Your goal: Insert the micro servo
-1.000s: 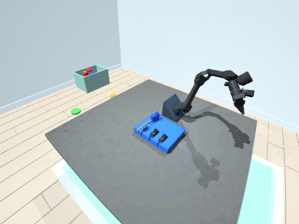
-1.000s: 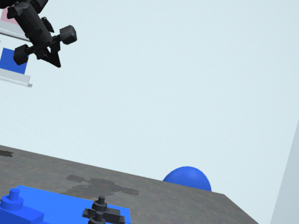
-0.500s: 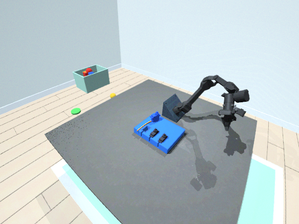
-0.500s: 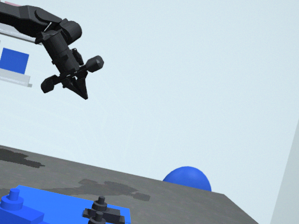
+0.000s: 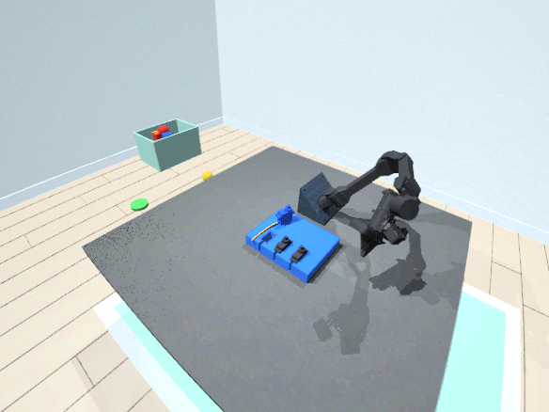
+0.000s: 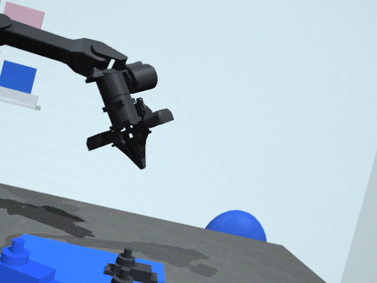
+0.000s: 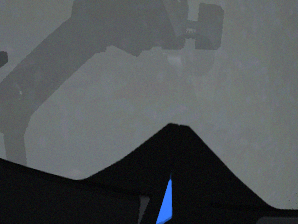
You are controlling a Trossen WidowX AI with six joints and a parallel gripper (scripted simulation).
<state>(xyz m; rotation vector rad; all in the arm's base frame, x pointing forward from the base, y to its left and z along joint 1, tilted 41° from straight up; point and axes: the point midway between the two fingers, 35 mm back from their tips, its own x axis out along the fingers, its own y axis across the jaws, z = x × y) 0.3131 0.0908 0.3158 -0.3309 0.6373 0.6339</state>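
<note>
My gripper tip is 120 mm past the blue deck, 270 mm to the left of it and 160 mm above it.
</note>
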